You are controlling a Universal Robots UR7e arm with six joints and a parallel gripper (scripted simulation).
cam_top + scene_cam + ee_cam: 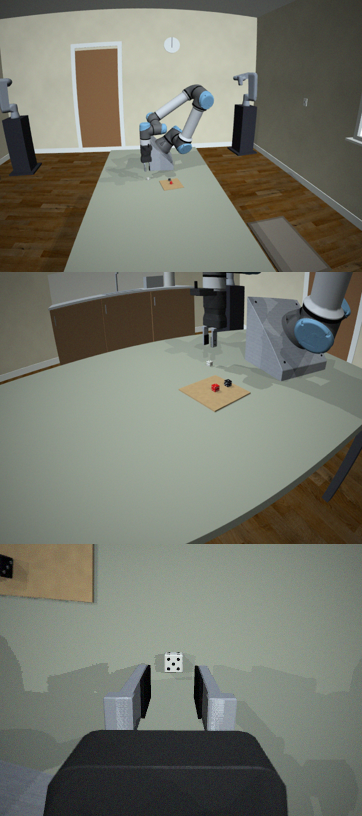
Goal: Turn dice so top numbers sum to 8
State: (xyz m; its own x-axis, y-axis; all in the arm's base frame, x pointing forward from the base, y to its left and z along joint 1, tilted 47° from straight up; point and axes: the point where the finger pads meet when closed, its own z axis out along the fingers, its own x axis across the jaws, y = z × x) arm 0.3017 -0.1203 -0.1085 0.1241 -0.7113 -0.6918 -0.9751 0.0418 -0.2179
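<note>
Right now my hand is 8 cm above the white die. Also, from my hand: tan mat (11 cm ahead, 15 cm to the left, 9 cm below); then red die (11 cm ahead, 15 cm to the left, 8 cm below).
</note>
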